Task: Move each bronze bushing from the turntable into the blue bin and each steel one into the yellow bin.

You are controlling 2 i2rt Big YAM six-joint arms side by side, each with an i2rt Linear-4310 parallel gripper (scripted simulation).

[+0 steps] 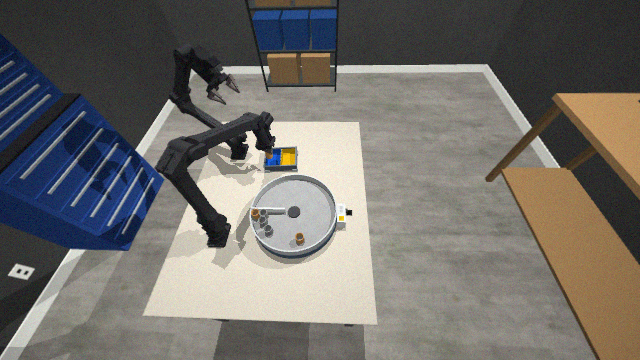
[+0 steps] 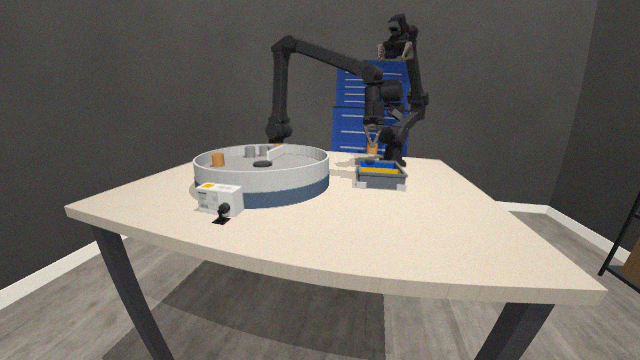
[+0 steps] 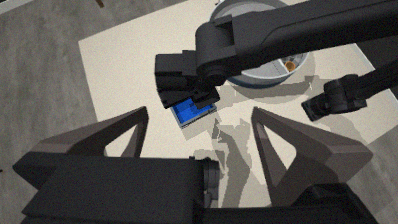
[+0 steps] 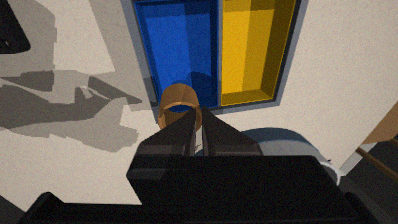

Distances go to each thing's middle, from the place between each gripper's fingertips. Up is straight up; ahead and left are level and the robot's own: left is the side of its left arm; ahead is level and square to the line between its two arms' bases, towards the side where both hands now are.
I see my right gripper 40 mm short of the grey bin tray (image 2: 377,180), 30 mm to the right of it and 90 mm above it.
Right now my left hand is 41 cm above the grey bin tray, 17 cm short of it and 3 cm to the left of it.
